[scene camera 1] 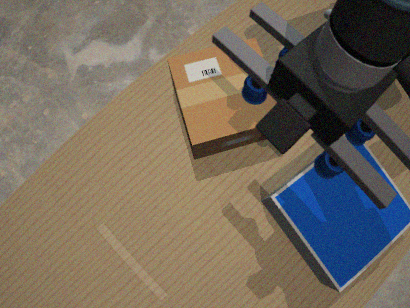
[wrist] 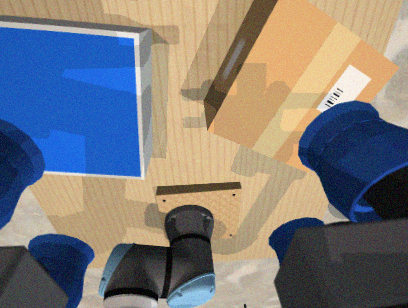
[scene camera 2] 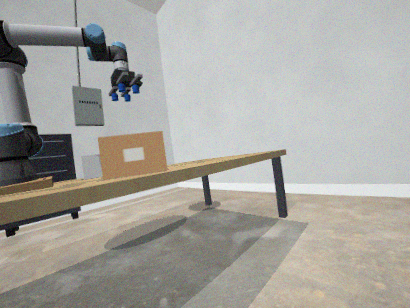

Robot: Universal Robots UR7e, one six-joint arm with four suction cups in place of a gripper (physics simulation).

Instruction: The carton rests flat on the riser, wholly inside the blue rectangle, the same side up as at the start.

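The orange-brown carton [scene camera 1: 207, 122] [scene camera 2: 155, 162] [wrist: 285, 40] rests on the table, label and tape strip up, turned at an angle beside the riser [scene camera 1: 298, 241] [wrist: 147, 100] and apart from it. The blue rectangle [scene camera 1: 345, 225] [wrist: 100, 110] covers the riser's top inside a pale rim; no carton lies on it. My suction gripper [scene camera 1: 307, 110] [scene camera 2: 124, 92] is open and holds nothing. It hangs well above the table, between carton and riser in scene camera 1, hiding part of each. A blue cup [wrist: 350, 145] overlaps the carton's edge in the wrist view. The riser does not show in scene camera 2.
The wooden table [scene camera 1: 125, 210] [scene camera 2: 225, 162] carries both. The arm's base plate [wrist: 225, 202] lies near the table edge in the wrist view. A grey wall box [scene camera 2: 89, 112] and a dark cabinet [scene camera 2: 57, 150] stand behind the table in scene camera 2.
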